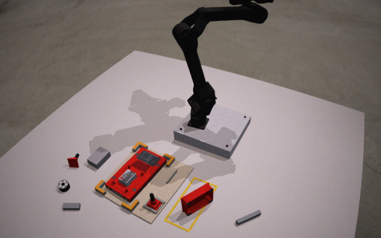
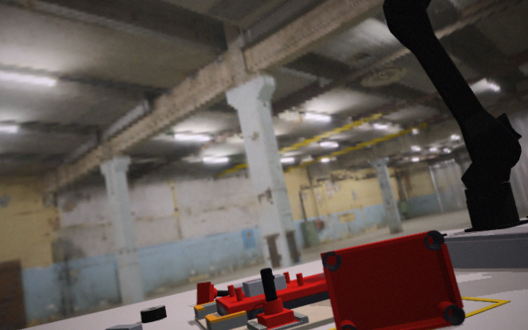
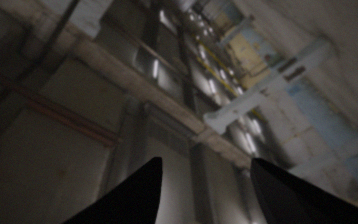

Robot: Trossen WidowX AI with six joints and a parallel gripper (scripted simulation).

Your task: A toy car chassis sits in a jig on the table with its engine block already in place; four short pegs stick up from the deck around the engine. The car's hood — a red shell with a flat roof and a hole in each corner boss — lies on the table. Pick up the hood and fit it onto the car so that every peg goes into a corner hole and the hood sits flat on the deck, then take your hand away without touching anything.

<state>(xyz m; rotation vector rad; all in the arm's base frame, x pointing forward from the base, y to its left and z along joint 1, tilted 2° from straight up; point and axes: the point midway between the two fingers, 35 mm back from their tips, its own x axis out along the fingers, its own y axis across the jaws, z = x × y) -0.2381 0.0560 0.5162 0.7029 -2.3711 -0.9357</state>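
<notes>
The red hood is 60 cm ahead of my gripper tip, 6 cm to the left of it and 52 cm below it. Round my gripper tip: black wheel (70 cm ahead, 39 cm to the right, 55 cm below); grey engine block (60 cm ahead, 17 cm to the right, 53 cm below).
</notes>
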